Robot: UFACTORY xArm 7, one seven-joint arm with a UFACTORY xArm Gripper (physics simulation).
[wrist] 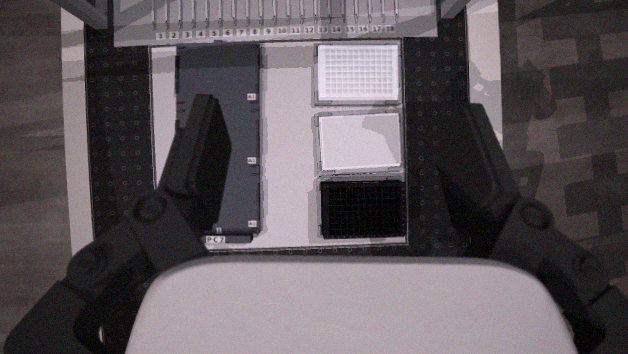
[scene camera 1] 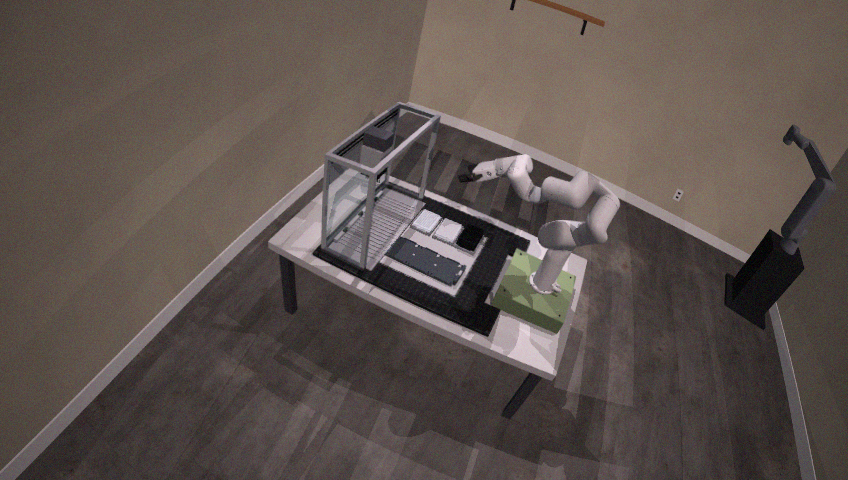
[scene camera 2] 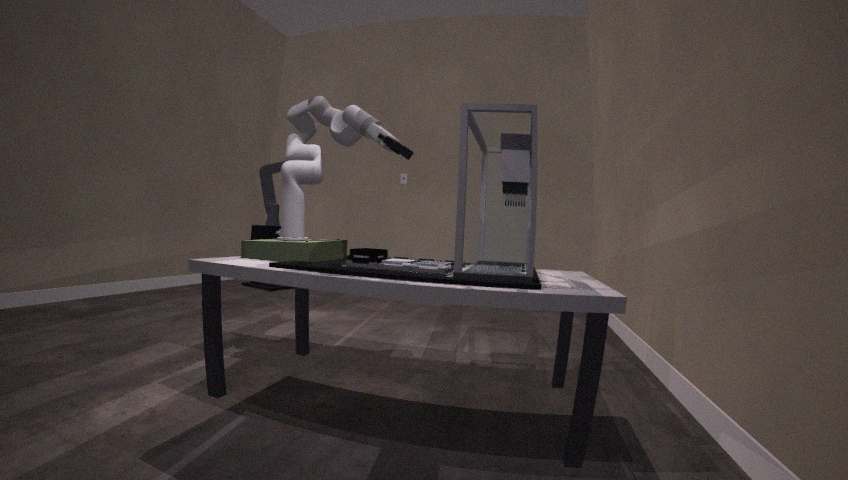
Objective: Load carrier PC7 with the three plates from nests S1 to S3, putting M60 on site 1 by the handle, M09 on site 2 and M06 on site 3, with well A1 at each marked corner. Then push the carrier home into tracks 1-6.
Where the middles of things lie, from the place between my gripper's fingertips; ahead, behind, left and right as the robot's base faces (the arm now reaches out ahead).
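Labels:
The metal frame tower [scene camera 1: 329,156] has my gripper 31 cm short of it, 11 cm to the right of it and 13 cm above it. As for the black plate [wrist: 349,209], it is 8 cm to the right of my hand and 7 cm behind it, and it is 35 cm below it. The plate carrier [scene camera 1: 446,270] is 16 cm to the left of my hand and 36 cm below it.

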